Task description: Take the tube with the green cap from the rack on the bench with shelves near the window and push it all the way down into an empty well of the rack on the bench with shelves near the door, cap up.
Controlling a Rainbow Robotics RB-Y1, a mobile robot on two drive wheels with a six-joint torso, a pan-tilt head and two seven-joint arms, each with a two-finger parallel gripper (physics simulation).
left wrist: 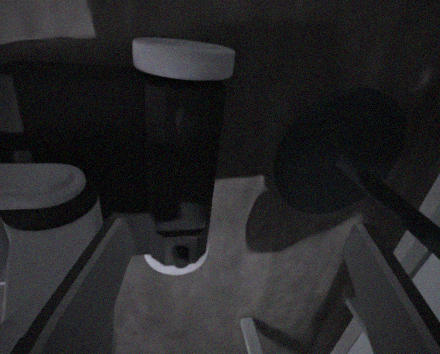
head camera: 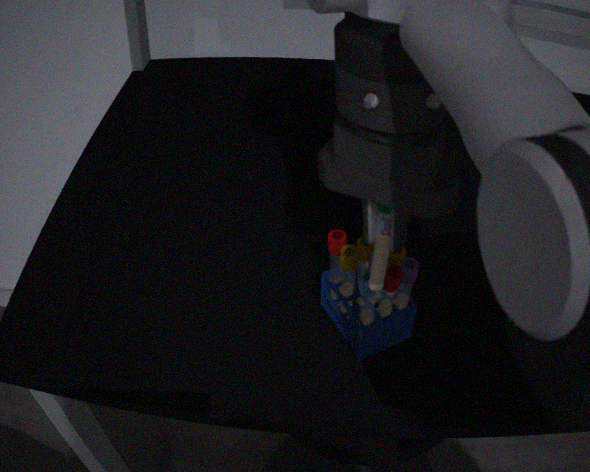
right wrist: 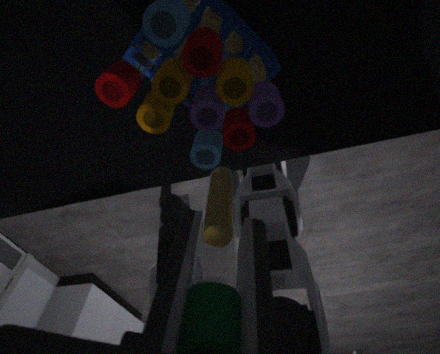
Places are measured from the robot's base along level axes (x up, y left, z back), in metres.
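Pixels of known places: left gripper, fingertip midpoint: (left wrist: pixel 235 235) (right wrist: pixel 176 186); right gripper, fingertip midpoint: (head camera: pixel 385 241) (right wrist: pixel 221 228).
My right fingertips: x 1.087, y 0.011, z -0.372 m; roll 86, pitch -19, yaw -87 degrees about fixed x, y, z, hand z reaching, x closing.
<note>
Behind a point stands the place of what it marks.
The green-capped tube (head camera: pixel 381 260) {z -0.361, x 1.074, y 0.012 m} (right wrist: pixel 218 210) {z -0.378, x 1.081, y 0.011 m} is upright, cap up, with a yellowish lower part. My right gripper (head camera: pixel 384 235) {z -0.372, x 1.087, y 0.011 m} (right wrist: pixel 221 228) {z -0.372, x 1.087, y 0.011 m} is shut on it near the green cap (right wrist: pixel 210 320) {z -0.388, x 1.133, y 0.009 m}. Its lower end appears in front of and above the blue rack (head camera: pixel 385 340) {z -0.376, x 0.932, y -0.006 m} (right wrist: pixel 240 22) {z -0.429, x 0.945, y -0.012 m} on the black bench. The rack holds several tubes with red, yellow, purple and light blue caps; the held tube and fingers partly hide them. An opening without a cap shows at the rack's left side in the right wrist view. My left gripper (left wrist: pixel 235 235) {z 0.019, x 0.581, y 0.258 m} is open and empty.
The bench top (head camera: pixel 175 250) {z -0.489, x 0.915, y 0.267 m} is black and dark. A red-capped tube (head camera: pixel 337 242) {z -0.418, x 1.033, y 0.057 m} stands at the rack's left, a purple-capped tube (head camera: pixel 410 270) {z -0.390, x 1.033, y -0.019 m} at its right. A dark round object (left wrist: pixel 340 150) {z -0.511, x 0.031, y 0.029 m} shows near the floor. White furniture (right wrist: pixel 95 310) {z 1.503, x 0.283, y 1.579 m} shows at the lower left.
</note>
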